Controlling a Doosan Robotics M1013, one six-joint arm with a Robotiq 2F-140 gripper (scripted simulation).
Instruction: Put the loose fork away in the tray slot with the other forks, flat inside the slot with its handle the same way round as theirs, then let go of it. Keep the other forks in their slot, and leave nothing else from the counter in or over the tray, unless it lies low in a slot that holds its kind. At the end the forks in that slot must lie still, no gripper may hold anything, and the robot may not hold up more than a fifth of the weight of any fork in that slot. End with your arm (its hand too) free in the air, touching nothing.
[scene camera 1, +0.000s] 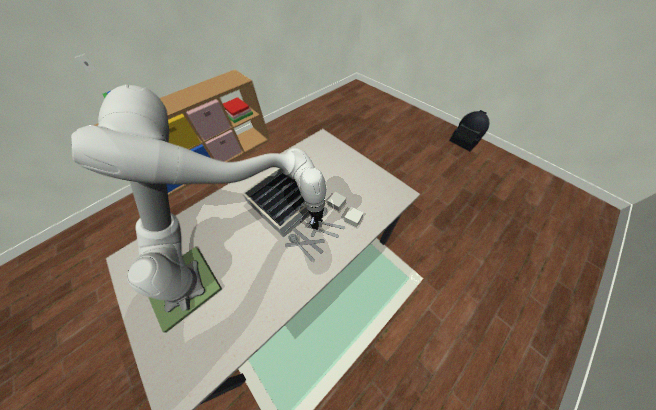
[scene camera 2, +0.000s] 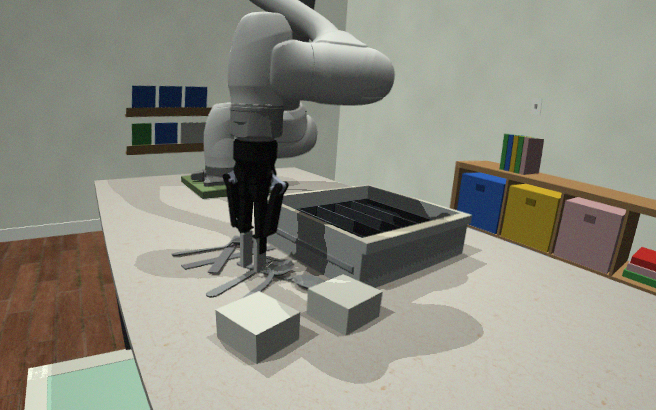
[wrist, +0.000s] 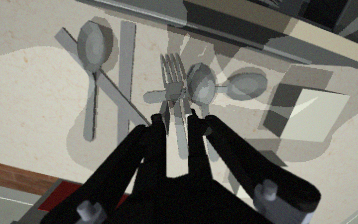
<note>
In view: the gripper (scene camera 2: 253, 267) and a grey tray (scene camera 2: 353, 216).
The gripper also shows in the wrist view (wrist: 176, 107).
</note>
